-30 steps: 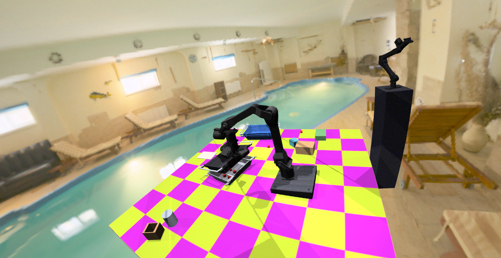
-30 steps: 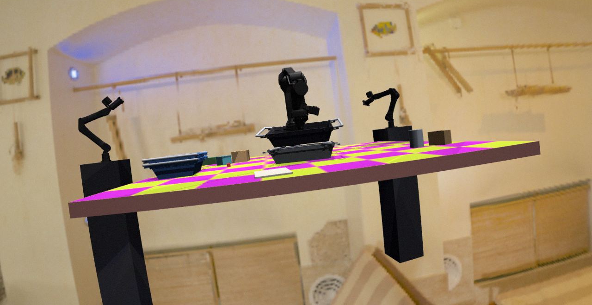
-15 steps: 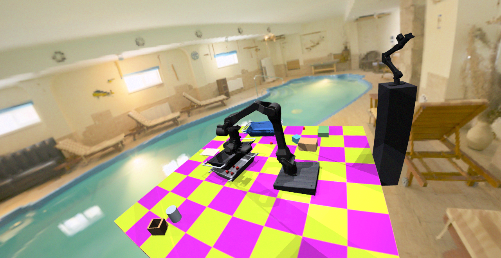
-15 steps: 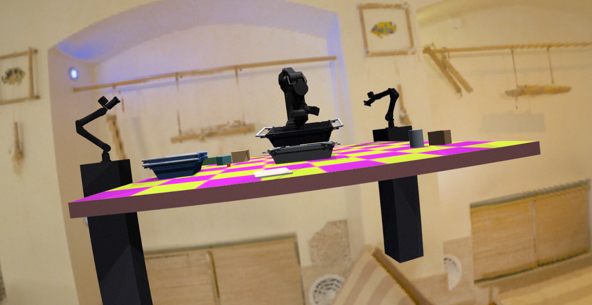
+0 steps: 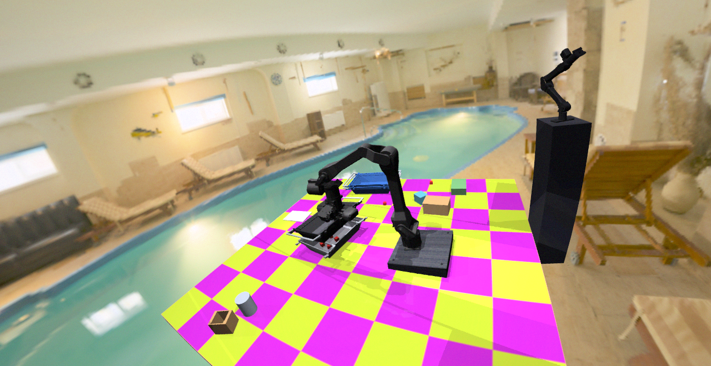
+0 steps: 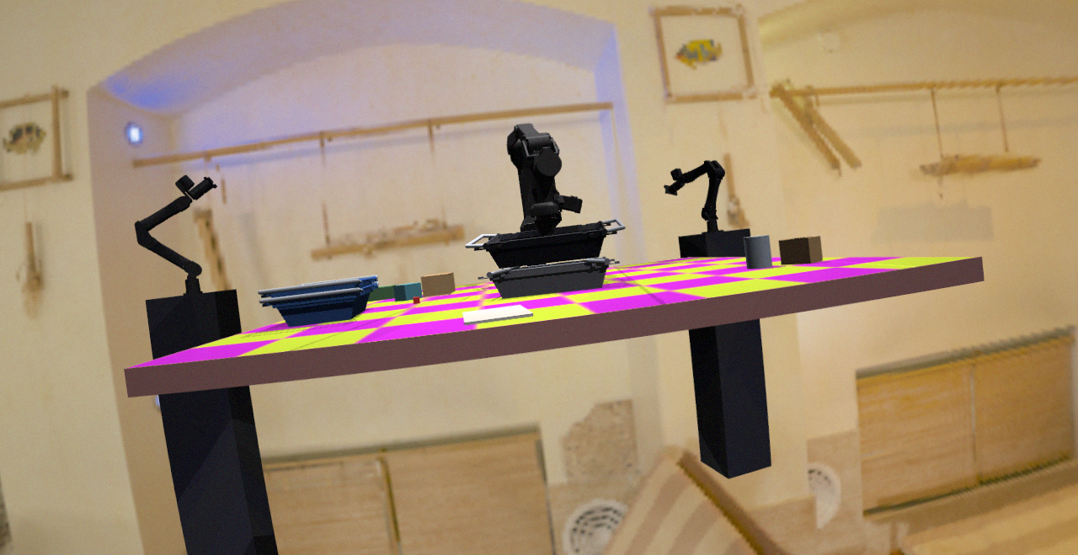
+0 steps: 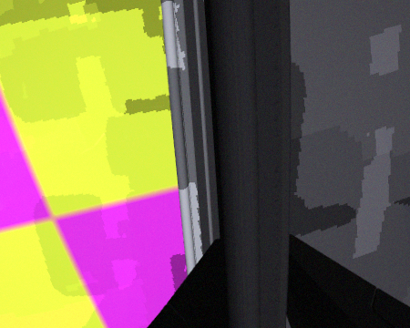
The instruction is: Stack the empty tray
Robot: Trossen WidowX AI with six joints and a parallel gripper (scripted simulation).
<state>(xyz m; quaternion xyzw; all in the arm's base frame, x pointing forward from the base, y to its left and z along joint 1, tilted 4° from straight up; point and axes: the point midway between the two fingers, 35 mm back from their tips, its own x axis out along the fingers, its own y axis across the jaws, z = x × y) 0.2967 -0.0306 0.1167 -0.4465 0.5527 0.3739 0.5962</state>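
My gripper tip is 7 cm short of the dark tray, 2 cm to the left of it and 2 cm below it. Also, from my gripper tip: grey cylinder (23 cm ahead, 41 cm to the left, 6 cm below); teal cube (32 cm behind, 35 cm to the right, 7 cm below); white plate (38 cm ahead, 21 cm to the right, 9 cm below).
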